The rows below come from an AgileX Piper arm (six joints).
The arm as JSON. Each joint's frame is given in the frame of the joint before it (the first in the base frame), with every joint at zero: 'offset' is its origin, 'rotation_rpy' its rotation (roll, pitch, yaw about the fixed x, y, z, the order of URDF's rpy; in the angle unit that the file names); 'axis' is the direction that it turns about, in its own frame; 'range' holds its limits. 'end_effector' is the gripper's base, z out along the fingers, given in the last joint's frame.
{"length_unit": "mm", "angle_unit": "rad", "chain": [
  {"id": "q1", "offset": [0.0, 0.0, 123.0], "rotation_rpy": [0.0, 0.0, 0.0], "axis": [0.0, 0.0, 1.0], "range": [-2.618, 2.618]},
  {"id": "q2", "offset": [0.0, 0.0, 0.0], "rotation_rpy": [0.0, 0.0, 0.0], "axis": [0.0, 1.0, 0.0], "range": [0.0, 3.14]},
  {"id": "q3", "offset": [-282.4, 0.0, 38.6], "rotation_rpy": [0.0, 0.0, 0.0], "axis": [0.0, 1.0, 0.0], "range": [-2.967, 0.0]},
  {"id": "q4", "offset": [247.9, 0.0, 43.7], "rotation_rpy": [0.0, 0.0, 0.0], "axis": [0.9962, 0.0, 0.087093], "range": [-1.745, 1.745]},
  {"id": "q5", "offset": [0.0, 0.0, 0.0], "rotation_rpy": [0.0, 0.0, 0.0], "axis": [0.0, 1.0, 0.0], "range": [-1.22, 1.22]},
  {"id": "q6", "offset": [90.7, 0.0, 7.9], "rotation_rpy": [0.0, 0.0, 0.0], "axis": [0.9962, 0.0, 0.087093], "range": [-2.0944, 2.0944]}
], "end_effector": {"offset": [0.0, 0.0, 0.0], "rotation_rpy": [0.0, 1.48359, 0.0]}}
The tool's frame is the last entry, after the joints.
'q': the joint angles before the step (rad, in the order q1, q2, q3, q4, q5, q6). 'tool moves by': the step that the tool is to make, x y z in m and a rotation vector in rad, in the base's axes. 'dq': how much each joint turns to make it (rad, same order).
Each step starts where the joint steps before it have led.
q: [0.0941, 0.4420, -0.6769, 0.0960, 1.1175, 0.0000]
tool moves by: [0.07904, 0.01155, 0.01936, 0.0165, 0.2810, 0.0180]
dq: [0.0000, 0.4205, -0.2119, 0.0456, 0.0701, 0.0000]
